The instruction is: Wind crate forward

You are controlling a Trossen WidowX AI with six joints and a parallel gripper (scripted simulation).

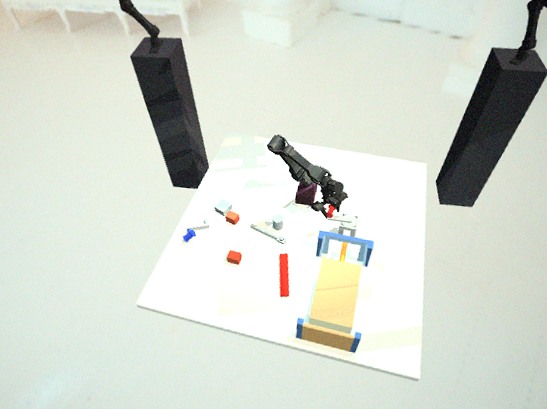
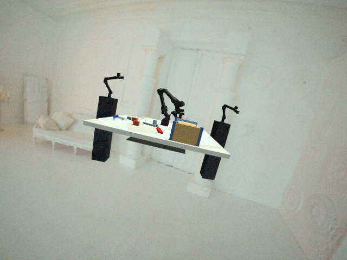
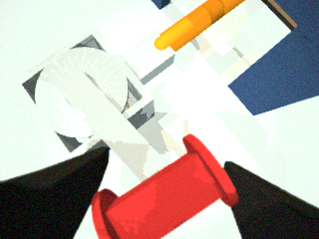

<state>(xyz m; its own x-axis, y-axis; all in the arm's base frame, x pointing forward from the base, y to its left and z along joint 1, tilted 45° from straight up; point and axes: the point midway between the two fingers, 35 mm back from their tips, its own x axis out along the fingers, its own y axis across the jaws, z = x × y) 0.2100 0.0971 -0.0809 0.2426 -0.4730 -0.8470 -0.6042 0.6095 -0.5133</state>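
My gripper tip is now 10 mm past the red grip and 10 mm to the left of it. From my gripper tip the other things lie so: hand winch: 30 mm behind, 80 mm to the left, 100 mm below; then blue steel frame: 150 mm ahead, 70 mm to the left, 30 mm below; then red-knobbed winch handle: 10 mm behind, 30 mm to the left, 30 mm below.
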